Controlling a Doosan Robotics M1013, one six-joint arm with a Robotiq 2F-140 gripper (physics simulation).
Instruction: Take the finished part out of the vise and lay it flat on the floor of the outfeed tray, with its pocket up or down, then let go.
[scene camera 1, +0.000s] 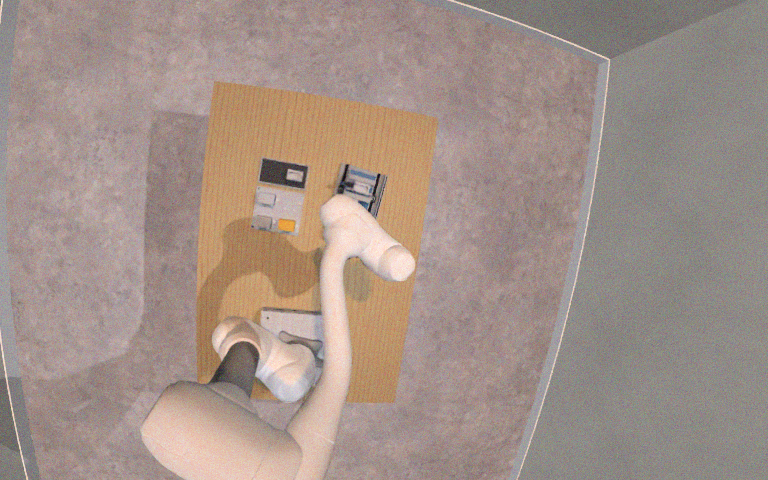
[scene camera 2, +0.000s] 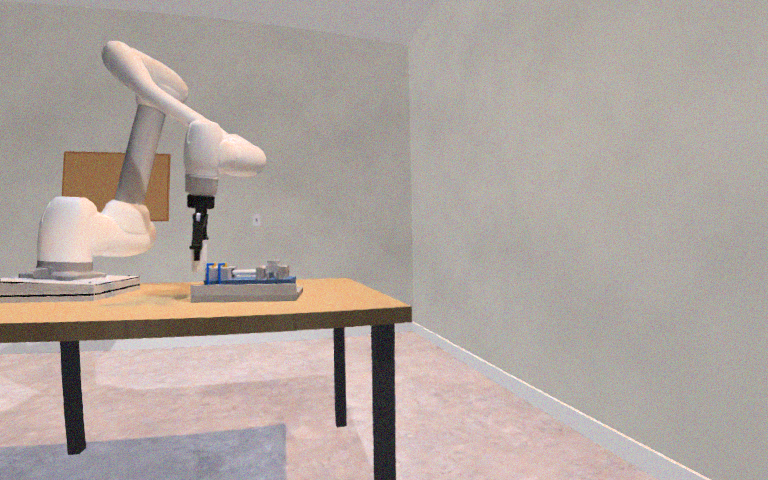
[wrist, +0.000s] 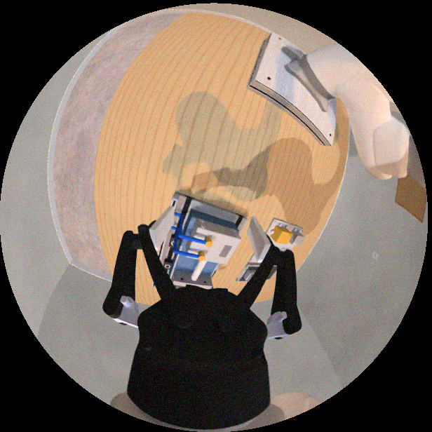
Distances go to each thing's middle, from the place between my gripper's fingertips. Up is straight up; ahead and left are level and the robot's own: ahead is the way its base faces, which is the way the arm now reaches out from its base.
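Labels:
Looking at the grey plate (scene camera 1: 288, 199), I find it 100 mm below my hand, 30 mm ahead of it and 320 mm to the left of it.

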